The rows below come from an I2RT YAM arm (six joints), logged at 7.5 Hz.
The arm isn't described. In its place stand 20 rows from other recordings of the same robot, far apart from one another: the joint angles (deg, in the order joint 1, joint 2, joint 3, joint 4, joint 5, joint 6), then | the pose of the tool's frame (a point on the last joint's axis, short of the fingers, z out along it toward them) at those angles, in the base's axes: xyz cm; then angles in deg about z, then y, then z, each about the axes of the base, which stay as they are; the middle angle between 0 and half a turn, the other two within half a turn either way.
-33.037, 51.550, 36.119, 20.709, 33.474, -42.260 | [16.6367, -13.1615, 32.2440, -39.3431, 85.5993, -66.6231]
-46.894, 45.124, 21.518, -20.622, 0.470, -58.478 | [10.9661, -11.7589, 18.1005, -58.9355, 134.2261, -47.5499]
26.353, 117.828, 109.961, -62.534, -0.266, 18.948 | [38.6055, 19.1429, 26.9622, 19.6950, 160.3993, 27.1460]
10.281, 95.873, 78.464, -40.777, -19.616, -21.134 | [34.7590, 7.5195, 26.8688, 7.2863, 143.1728, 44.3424]
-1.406, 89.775, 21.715, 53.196, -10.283, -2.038 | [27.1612, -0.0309, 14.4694, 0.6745, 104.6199, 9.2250]
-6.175, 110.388, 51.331, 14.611, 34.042, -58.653 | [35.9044, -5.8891, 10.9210, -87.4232, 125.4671, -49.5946]
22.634, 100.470, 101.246, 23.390, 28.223, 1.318 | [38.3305, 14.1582, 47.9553, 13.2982, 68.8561, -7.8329]
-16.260, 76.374, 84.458, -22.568, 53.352, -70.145 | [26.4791, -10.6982, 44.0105, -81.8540, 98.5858, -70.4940]
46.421, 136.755, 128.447, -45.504, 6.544, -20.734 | [36.6903, 37.9684, 23.0073, -29.5886, 143.3048, 35.4262]
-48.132, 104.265, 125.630, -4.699, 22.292, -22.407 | [25.2773, -30.2270, 54.5162, -15.9283, 74.6118, -71.3002]
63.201, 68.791, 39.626, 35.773, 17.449, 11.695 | [13.3476, 24.0574, 30.5042, 13.6845, 83.6973, 45.6425]
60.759, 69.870, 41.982, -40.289, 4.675, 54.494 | [10.7289, 18.5709, 19.8174, 42.9894, 157.7058, 48.3526]
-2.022, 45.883, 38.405, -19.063, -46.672, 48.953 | [17.5806, 1.9706, 28.6655, 68.9210, 107.8550, 47.8180]
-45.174, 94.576, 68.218, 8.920, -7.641, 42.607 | [27.9341, -27.4328, 28.8898, 44.9986, 107.2783, -37.1696]
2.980, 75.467, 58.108, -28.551, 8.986, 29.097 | [28.1357, 0.9079, 27.4818, 19.9377, 135.1887, -9.8243]
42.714, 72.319, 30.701, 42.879, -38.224, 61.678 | [17.9597, 19.5788, 24.9411, 60.8977, 89.0094, 80.9447]
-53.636, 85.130, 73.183, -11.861, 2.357, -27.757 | [20.6308, -28.2668, 34.0302, -28.7965, 113.7866, -56.2119]
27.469, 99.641, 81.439, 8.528, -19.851, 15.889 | [36.8537, 20.5220, 33.6178, 19.2019, 99.0941, 47.5835]
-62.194, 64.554, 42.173, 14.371, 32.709, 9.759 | [10.3755, -23.7978, 29.9599, 5.4106, 96.7334, -95.1589]
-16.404, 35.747, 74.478, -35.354, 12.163, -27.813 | [6.3046, -2.6379, 47.4234, -27.1007, 86.6989, -28.5875]
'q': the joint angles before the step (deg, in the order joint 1, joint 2, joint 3, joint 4, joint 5, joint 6). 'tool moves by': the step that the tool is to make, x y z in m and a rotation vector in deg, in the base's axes. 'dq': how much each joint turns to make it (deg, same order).
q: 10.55, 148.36, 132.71, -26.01, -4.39, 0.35
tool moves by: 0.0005, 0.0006, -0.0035, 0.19, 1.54, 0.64
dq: 0.00, 1.04, 1.64, -2.09, -0.79, -0.09
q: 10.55, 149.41, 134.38, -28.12, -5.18, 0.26
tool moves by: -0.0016, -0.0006, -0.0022, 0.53, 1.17, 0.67
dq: -0.09, -0.10, -0.36, -0.79, -1.06, 0.00
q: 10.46, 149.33, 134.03, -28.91, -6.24, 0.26
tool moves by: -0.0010, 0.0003, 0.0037, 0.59, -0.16, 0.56
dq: 0.00, -0.54, -0.27, 0.00, -0.79, 0.01
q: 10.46, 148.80, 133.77, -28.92, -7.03, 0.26
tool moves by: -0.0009, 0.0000, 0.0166, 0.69, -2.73, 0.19
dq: 0.00, -1.86, -0.64, 1.59, -0.26, 0.01
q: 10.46, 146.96, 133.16, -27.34, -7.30, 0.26
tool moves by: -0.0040, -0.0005, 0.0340, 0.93, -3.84, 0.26
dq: 0.00, -3.15, 0.53, 0.26, -0.34, 0.01
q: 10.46, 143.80, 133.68, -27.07, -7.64, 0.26
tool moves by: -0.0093, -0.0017, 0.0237, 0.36, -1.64, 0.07
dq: 0.00, -3.79, -2.11, 0.00, -0.09, 0.00
